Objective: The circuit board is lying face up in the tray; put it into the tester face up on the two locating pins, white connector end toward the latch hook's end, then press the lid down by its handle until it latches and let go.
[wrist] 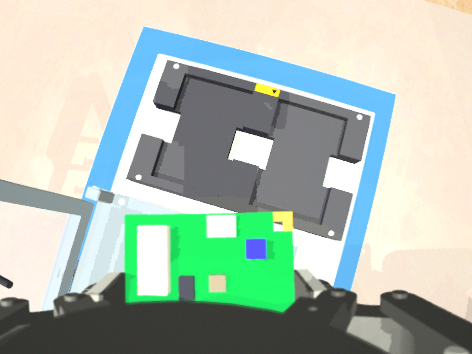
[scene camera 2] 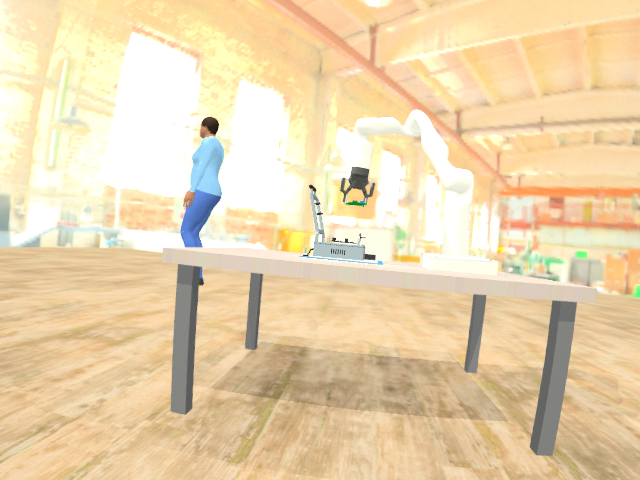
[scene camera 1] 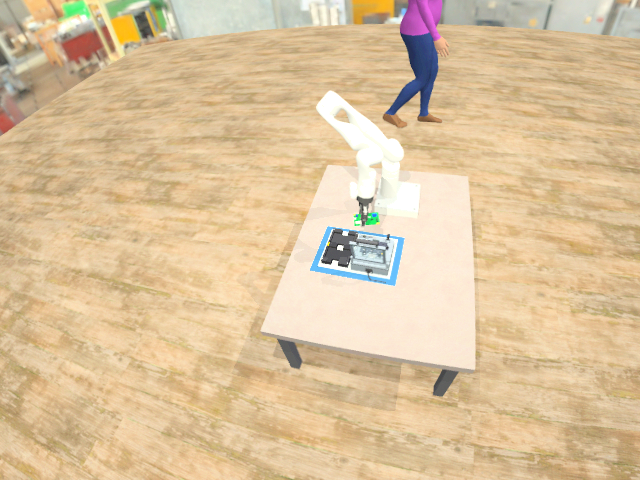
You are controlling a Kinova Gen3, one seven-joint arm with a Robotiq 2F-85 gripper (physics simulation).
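Pixels of known places: gripper, fingertip midpoint: [wrist: 209, 293] [scene camera 2: 354, 205] [scene camera 1: 361, 220]; arm's base, origin of the base link: [scene camera 2: 454, 255] [scene camera 1: 388, 192].
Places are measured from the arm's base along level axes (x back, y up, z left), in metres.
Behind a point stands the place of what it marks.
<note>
My gripper [scene camera 1: 363, 221] {y 0.164, x -0.399, z -0.075 m} [scene camera 2: 355, 202] {y 0.164, x -0.399, z -0.075 m} [wrist: 209, 293] {y 0.164, x -0.399, z -0.075 m} is shut on the edges of the green circuit board [scene camera 1: 373, 219] {y 0.170, x -0.392, z -0.023 m} [scene camera 2: 355, 204] {y 0.168, x -0.395, z -0.067 m} [wrist: 200, 265] {y 0.170, x -0.405, z -0.087 m}. The board is face up, level and high above the table, its white connector [wrist: 153, 260] {y 0.177, x -0.424, z -0.085 m} at the left in the wrist view. The black tray [scene camera 1: 336, 255] {y -0.037, x -0.458, z -0.193 m} [wrist: 167, 82] {y -0.027, x -0.500, z -0.232 m} holds no board. Beside it stands the grey tester [scene camera 1: 370, 267] {y -0.006, x -0.525, z -0.015 m} [scene camera 2: 338, 252] {y -0.028, x -0.437, z 0.070 m}. Its lid [scene camera 2: 316, 217] {y 0.094, x -0.531, z 0.052 m} [wrist: 45, 196] {y 0.093, x -0.524, z -0.094 m} is open, leaning slightly back, with the handle [scene camera 2: 312, 187] {y 0.209, x -0.561, z 0.022 m} on top. The latch hook [scene camera 2: 360, 238] {y 0.031, x -0.362, z 0.050 m} stands upright opposite the hinge. The locating pins cannot be made out.
Tray and tester stand on a blue-bordered white mat [scene camera 1: 319, 263] {y -0.049, x -0.511, z -0.266 m} [wrist: 112, 120] {y -0.053, x -0.556, z -0.186 m} on the table [scene camera 1: 372, 315] {y -0.055, x -0.741, z 0.031 m} [scene camera 2: 232, 259] {y -0.068, x -0.697, z 0.463 m}. A dark cable [scene camera 1: 370, 276] {y -0.053, x -0.542, z -0.012 m} leaves the tester. The robot's base [scene camera 1: 405, 198] {y -0.006, x -0.026, z 0.099 m} [scene camera 2: 460, 263] {y -0.025, x -0.018, z 0.173 m} is on the table. People [scene camera 1: 421, 56] [scene camera 2: 206, 170] are in the background.
</note>
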